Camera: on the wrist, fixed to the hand. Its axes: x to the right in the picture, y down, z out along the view.
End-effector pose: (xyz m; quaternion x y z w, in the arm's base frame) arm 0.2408 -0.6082 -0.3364 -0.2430 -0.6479 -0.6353 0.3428
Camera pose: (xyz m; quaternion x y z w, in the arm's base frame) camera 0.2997 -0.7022 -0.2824 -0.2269 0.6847 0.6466 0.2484
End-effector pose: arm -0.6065 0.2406 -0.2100 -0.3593 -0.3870 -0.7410 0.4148
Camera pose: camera -0.5680 0.1240 -0.2218 0.0445 0.5893 0.7697 0.2417
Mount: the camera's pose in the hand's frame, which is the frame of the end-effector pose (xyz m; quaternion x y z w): 0.0139 0.0727 -0.0987 0.0335 -0.0944 -0.6928 0.7141
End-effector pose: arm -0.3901 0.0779 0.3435 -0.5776 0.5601 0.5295 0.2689
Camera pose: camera -0.4298 -0.0329 0.3804 -0.7415 -0.0078 0.2276 0.6311
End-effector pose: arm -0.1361 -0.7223 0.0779 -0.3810 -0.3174 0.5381 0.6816
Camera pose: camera -0.0856 -0.7168 -0.0345 0.0215 -0.5369 -0.0414 0.8423
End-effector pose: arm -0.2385 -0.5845 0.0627 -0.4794 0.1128 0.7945 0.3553
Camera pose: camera -0.2241 -0.6820 -0.0116 -0.3336 -0.2585 0.3627 0.8309
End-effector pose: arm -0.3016 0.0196 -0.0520 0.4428 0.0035 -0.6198 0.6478
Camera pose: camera -0.1860 0.0539 -0.0783 0.2770 0.2274 -0.9334 0.0187
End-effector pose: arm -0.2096 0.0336 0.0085 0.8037 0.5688 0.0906 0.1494
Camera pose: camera -0.1716 0.0378 0.1258 0.1934 0.9519 -0.1337 0.1962
